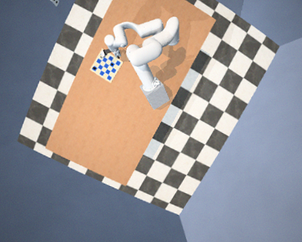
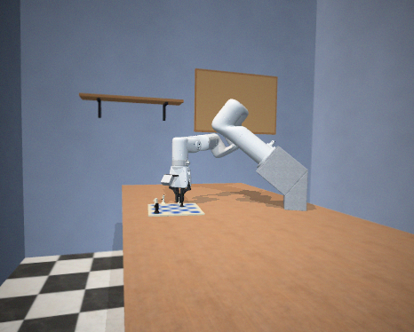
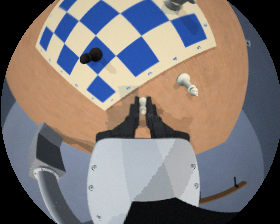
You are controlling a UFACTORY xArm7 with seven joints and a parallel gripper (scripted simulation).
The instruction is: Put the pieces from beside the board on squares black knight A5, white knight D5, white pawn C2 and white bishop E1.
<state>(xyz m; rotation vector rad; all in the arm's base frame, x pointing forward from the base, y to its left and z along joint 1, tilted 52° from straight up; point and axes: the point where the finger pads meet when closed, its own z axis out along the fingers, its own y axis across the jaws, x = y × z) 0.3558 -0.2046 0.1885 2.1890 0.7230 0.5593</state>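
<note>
Now: the chessboard 100 mm to the left of my hand, 100 mm ahead of it and 20 mm below it.
</note>
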